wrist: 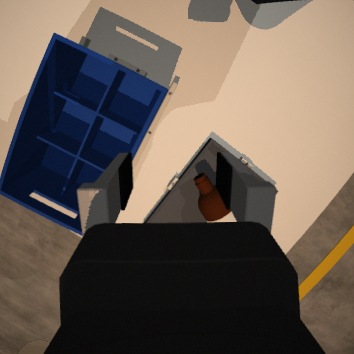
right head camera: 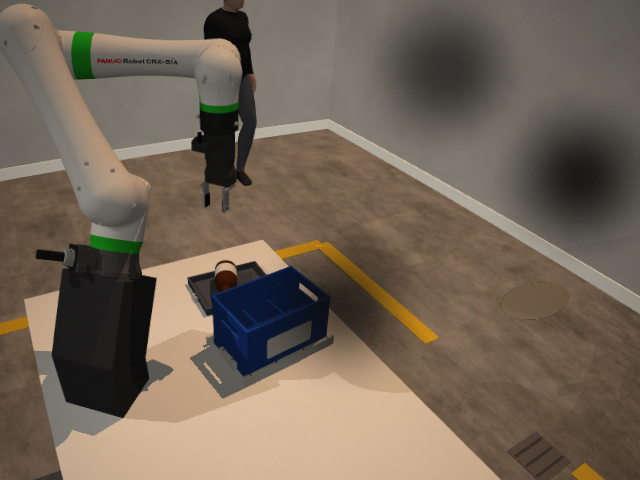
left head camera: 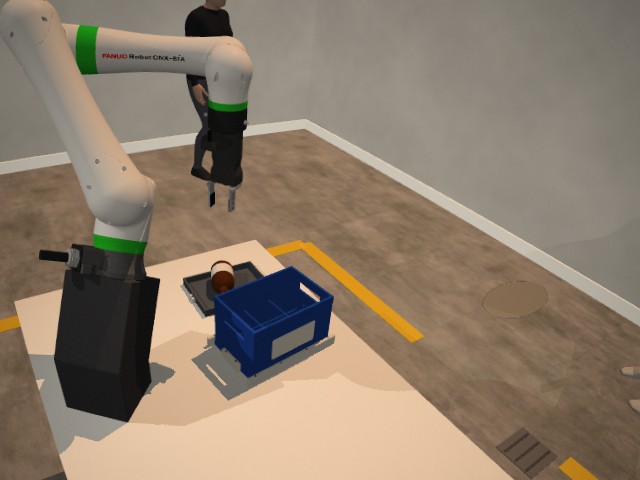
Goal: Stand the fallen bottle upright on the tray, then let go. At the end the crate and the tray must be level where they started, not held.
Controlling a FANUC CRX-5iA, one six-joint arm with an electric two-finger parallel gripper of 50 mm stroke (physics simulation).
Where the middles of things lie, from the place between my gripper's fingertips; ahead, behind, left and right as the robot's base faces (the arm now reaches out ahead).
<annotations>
Right now the blue crate (left head camera: 263,322) is 11 cm ahead of my hand, 11 cm to the right of it and 33 cm below it. Round my hand: brown bottle (wrist: 210,204): 10 cm ahead, 19 cm to the left, 38 cm below; then dark grey tray (left head camera: 200,285): 12 cm ahead, 19 cm to the left, 41 cm below.
</annotations>
